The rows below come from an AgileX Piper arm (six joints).
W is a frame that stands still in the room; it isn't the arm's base.
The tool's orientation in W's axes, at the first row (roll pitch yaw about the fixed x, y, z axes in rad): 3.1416 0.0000 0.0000
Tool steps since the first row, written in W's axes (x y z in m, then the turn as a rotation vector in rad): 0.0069 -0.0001 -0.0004 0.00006 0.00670 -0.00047; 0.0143 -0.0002 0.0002 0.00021 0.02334 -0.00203; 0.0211 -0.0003 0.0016 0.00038 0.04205 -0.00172; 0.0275 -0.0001 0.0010 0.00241 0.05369 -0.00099; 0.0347 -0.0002 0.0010 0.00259 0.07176 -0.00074; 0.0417 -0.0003 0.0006 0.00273 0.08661 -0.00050; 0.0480 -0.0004 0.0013 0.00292 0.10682 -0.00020; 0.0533 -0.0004 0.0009 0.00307 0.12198 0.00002
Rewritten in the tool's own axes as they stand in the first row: 0.0069 0.0001 0.0004 0.00006 -0.00670 0.00047; 0.0143 0.0002 -0.0002 0.00021 -0.02334 0.00203; 0.0211 0.0003 -0.0016 0.00038 -0.04205 0.00172; 0.0275 0.0001 -0.0010 0.00241 -0.05369 0.00099; 0.0347 0.0002 -0.0010 0.00259 -0.07176 0.00074; 0.0417 0.0003 -0.0006 0.00273 -0.08661 0.00050; 0.0480 0.0004 -0.0013 0.00292 -0.10682 0.00020; 0.0533 0.0004 -0.0009 0.00307 -0.12198 -0.00002
